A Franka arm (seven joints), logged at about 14 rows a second.
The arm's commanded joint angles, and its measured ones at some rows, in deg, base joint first. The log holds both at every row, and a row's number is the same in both.
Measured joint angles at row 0:
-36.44, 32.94, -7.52, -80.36, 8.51, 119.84, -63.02
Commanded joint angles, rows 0 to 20:
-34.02, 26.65, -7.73, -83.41, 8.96, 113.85, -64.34
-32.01, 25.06, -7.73, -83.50, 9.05, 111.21, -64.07
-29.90, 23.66, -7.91, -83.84, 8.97, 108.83, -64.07
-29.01, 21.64, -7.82, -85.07, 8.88, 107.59, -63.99
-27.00, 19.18, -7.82, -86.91, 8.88, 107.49, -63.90
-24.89, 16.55, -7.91, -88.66, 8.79, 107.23, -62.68
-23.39, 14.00, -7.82, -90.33, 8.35, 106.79, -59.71
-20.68, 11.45, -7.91, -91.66, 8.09, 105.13, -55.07
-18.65, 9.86, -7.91, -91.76, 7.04, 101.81, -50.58
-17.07, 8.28, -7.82, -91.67, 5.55, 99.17, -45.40
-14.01, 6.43, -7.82, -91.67, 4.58, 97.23, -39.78
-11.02, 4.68, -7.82, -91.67, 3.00, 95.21, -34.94
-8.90, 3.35, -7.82, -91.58, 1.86, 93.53, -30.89
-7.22, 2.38, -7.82, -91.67, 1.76, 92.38, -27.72
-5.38, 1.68, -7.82, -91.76, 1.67, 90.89, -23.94
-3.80, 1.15, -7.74, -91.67, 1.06, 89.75, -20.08
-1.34, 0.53, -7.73, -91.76, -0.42, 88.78, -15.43
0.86, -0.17, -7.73, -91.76, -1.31, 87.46, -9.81
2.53, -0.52, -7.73, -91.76, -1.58, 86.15, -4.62
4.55, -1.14, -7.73, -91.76, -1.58, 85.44, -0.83
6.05, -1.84, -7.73, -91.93, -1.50, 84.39, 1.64
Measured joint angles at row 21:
3.08, 1.01, -7.07, -90.03, -0.31, 85.99, -3.74
